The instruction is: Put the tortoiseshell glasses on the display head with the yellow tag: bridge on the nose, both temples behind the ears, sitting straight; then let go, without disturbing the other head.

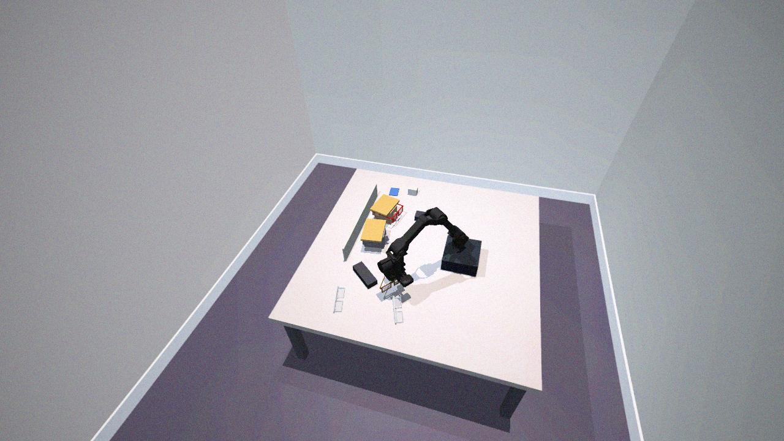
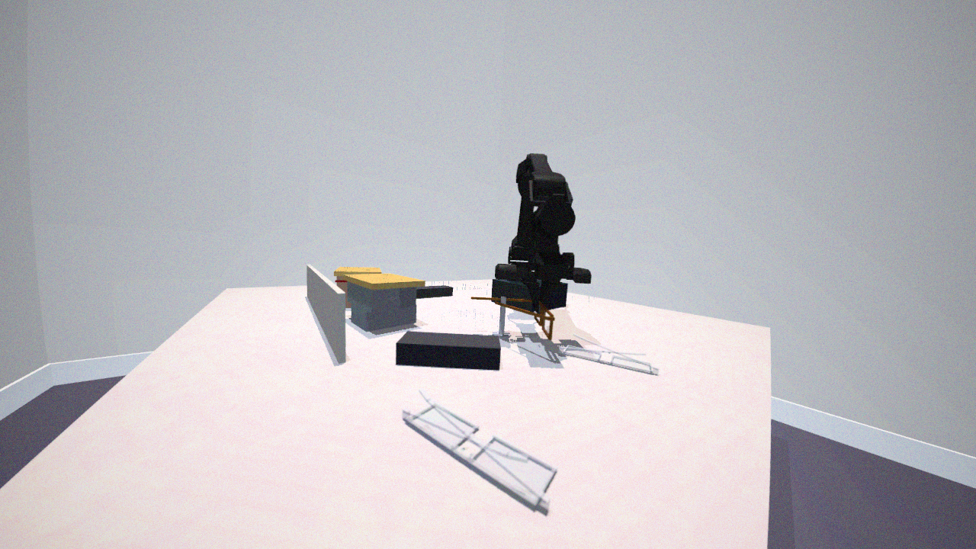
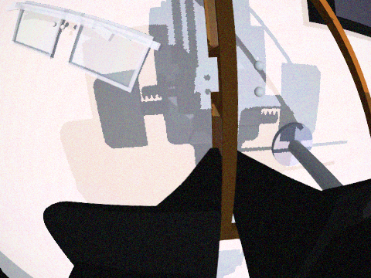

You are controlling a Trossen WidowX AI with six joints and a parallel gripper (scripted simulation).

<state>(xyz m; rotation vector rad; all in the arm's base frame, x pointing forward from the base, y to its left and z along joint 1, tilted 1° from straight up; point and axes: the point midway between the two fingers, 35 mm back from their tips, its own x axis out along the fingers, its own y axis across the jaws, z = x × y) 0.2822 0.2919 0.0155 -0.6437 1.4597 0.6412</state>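
My gripper tip is now 70 mm to the left of the thin post, 40 mm short of it and 30 mm above it. The rest, counted from my gripper tip: blue tag 770 mm to the right, 200 mm ahead, 50 mm below; grey wall panel 410 mm to the right, 320 mm ahead; grey display head 290 mm to the right, 180 mm ahead.
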